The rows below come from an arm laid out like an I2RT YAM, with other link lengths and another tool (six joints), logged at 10 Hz.
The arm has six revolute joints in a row. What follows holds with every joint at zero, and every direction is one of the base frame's. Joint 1 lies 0.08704 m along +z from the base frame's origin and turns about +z. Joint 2 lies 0.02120 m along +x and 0.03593 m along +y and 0.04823 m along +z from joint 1 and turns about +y. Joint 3 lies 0.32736 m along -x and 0.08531 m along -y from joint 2 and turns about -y. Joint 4 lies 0.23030 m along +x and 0.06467 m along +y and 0.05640 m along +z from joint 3 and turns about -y. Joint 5 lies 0.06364 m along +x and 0.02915 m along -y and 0.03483 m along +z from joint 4 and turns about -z. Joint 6 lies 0.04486 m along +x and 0.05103 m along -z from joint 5 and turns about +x. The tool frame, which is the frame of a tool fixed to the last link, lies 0.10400 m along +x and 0.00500 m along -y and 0.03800 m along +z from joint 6; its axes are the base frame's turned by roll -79.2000, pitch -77.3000 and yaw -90.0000 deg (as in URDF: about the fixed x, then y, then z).
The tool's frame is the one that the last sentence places.
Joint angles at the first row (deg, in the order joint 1, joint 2, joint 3, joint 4, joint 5, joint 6):
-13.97, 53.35, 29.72, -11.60, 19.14, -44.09
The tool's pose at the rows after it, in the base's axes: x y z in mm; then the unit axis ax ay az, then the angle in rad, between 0 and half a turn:
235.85 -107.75 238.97 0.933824 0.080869 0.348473 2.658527
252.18 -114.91 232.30 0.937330 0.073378 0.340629 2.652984
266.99 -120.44 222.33 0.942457 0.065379 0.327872 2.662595
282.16 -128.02 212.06 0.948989 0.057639 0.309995 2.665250
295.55 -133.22 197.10 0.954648 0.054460 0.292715 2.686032
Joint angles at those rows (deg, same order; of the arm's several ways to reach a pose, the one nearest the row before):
-13.97, 58.03, 29.47, -7.99, 21.59, -43.67
-14.06, 63.19, 29.83, -4.06, 22.50, -43.15
-14.06, 68.29, 30.54, -1.58, 22.98, -42.04
-14.32, 73.64, 32.02, 0.10, 23.74, -41.34
-14.83, 78.79, 32.99, 1.85, 23.19, -40.79

